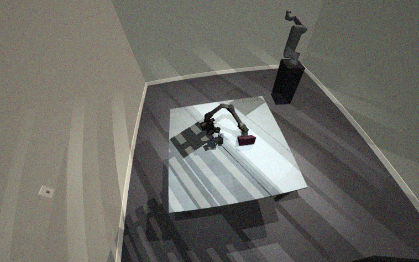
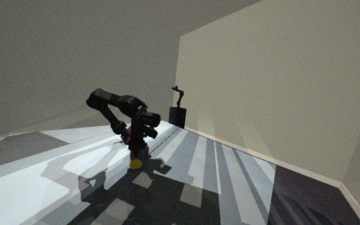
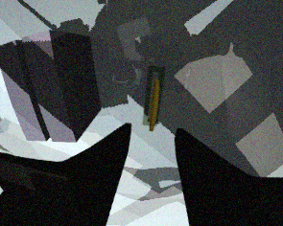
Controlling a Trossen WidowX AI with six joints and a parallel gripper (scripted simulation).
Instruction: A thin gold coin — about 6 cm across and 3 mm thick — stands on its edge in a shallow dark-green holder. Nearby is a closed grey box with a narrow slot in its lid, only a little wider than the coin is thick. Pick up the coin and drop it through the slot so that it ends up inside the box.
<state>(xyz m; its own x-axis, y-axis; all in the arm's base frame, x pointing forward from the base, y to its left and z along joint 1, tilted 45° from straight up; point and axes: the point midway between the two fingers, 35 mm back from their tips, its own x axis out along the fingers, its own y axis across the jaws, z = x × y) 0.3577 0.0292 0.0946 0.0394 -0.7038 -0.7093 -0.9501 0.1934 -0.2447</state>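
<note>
The gold coin lies 50 mm below my gripper tip.
</note>
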